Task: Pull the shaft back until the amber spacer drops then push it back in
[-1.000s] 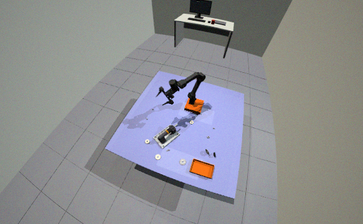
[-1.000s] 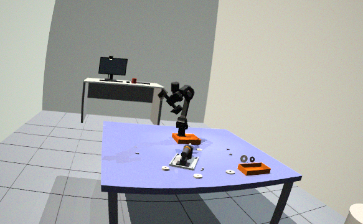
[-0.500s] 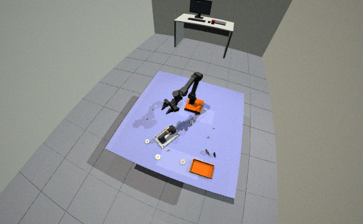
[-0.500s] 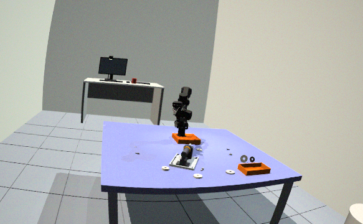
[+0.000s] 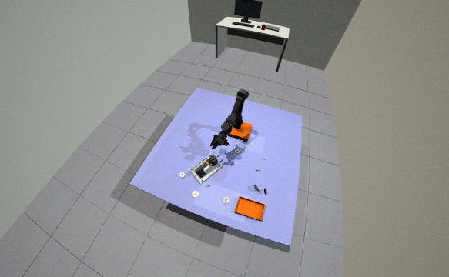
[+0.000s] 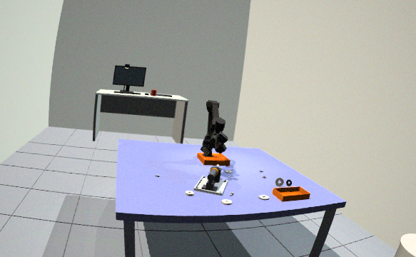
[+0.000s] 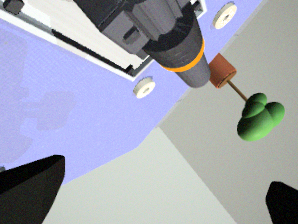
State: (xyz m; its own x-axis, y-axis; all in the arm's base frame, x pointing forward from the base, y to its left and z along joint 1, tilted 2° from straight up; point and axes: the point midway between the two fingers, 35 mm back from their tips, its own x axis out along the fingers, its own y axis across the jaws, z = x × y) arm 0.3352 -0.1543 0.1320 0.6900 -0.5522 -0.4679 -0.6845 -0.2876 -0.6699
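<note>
My gripper tip is 60 mm short of the thin grey shaft, 10 mm to the right of it and 80 mm above it. From my gripper tip the other things lie so: orange tray: 370 mm ahead, 360 mm to the left, 150 mm below.
</note>
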